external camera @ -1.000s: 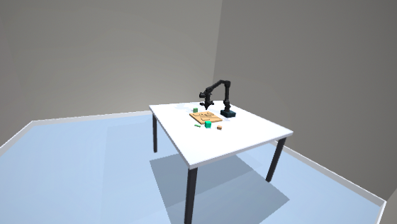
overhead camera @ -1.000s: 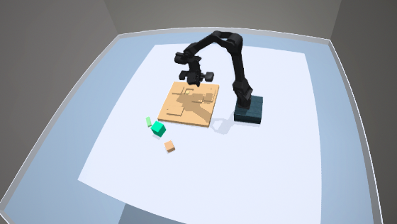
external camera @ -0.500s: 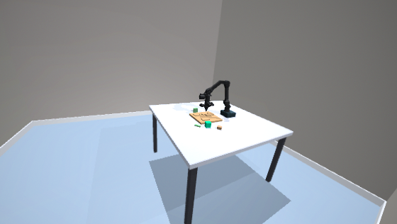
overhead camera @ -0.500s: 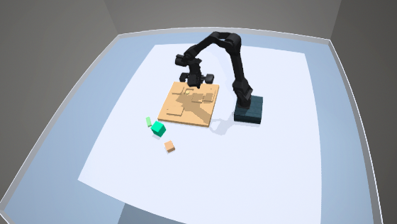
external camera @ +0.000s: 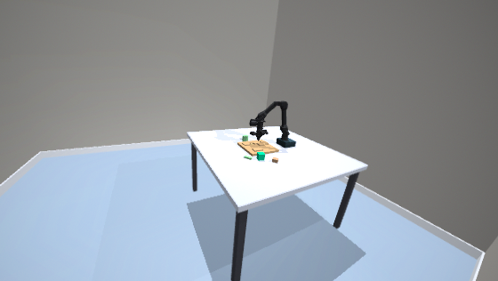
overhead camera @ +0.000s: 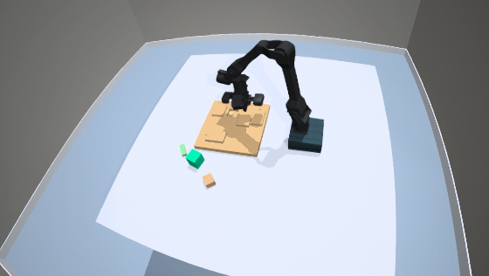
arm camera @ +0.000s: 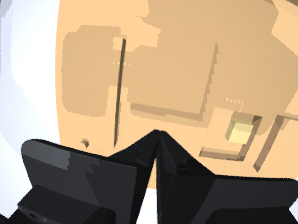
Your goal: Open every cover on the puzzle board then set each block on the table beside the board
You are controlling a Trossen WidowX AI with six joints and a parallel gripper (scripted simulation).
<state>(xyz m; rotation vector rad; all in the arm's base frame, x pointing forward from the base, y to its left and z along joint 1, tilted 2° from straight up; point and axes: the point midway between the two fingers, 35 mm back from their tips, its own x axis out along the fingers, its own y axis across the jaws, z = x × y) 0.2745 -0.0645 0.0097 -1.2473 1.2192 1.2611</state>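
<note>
My gripper tip is 30 mm short of the tan puzzle board, 80 mm to the right of it and 20 mm above it. Also, from my gripper tip: tan cube (40 mm ahead, 370 mm to the left, 30 mm below); light green bar (230 mm ahead, 250 mm to the left, 40 mm below); green cube (140 mm ahead, 290 mm to the left, 20 mm below).
</note>
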